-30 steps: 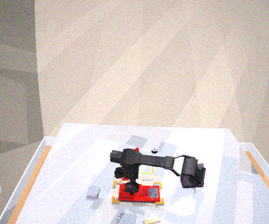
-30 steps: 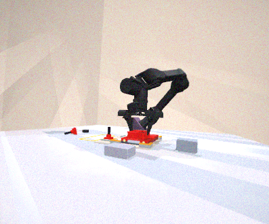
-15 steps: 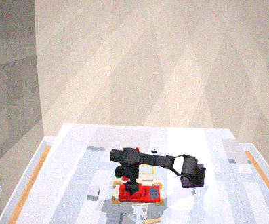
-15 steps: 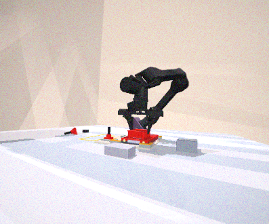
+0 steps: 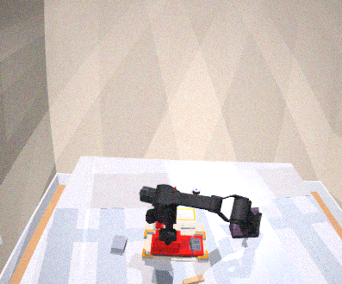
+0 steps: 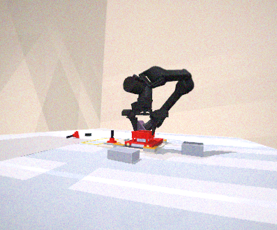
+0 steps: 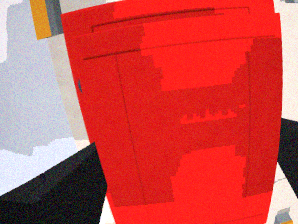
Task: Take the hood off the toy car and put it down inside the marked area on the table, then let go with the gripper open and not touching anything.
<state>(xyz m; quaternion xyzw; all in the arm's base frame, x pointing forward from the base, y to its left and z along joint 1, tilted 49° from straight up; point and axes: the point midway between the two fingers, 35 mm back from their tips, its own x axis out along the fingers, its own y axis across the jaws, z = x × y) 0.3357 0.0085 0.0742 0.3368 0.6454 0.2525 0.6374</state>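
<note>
The black peg lies 2 cm ahead of my gripper tip, 13 cm to the right of it and 2 cm below it. Also, from my gripper tip: tan block 8 cm behind, 18 cm to the left, 4 cm below; then black wheel 18 cm behind, 39 cm to the right, 4 cm below; then hood right at my gripper tip.
</note>
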